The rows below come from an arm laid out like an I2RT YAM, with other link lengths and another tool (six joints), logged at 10 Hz.
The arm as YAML. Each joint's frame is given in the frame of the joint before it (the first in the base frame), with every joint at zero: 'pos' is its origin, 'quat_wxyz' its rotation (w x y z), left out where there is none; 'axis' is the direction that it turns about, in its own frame. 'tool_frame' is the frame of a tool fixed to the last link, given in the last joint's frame.
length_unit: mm
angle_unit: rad
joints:
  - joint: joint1
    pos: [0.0, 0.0, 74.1]
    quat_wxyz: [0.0, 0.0, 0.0, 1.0]
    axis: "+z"
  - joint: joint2
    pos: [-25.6, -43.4, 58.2]
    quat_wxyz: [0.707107, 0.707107, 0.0, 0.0]
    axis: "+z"
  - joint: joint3
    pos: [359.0, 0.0, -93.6]
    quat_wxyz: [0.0, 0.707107, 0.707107, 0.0]
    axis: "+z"
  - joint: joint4
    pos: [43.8, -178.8, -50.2]
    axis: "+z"
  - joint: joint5
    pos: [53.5, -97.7, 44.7]
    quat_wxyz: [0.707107, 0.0, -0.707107, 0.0]
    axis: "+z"
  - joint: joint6
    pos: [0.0, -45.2, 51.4]
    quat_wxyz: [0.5, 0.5, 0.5, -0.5]
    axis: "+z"
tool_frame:
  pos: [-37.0, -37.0, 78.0]
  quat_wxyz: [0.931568, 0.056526, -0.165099, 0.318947]
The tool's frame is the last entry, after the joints.
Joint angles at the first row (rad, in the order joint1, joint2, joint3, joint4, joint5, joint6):
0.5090 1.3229 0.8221 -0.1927 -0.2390 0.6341
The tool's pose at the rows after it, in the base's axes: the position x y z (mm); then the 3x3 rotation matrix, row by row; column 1 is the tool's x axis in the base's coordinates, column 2 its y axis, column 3 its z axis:
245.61 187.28 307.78; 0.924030 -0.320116 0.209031; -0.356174 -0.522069 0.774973; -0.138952 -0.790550 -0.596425
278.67 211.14 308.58; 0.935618 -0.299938 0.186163; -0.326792 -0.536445 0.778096; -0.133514 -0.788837 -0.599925
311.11 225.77 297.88; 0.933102 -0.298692 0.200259; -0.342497 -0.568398 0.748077; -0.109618 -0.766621 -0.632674
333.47 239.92 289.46; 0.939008 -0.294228 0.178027; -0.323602 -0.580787 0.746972; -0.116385 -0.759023 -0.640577
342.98 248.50 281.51; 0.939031 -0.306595 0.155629; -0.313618 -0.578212 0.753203; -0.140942 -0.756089 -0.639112
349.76 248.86 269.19; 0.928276 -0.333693 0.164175; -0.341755 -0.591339 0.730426; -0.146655 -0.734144 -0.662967
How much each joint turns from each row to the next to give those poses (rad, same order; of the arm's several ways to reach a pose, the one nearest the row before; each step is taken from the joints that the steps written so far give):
0.0214 0.1072 0.1125 0.0068 -0.0264 -0.0266
0.0070 0.1223 0.1124 0.0045 -0.0154 -0.0220
0.0004 0.1054 0.0883 -0.0051 0.0367 -0.0271
-0.0021 0.0869 0.0754 -0.0056 -0.0163 -0.0171
0.0011 0.0477 0.0257 0.0075 -0.0186 0.0082
-0.0002 0.0276 0.0003 0.0002 0.0298 0.0057

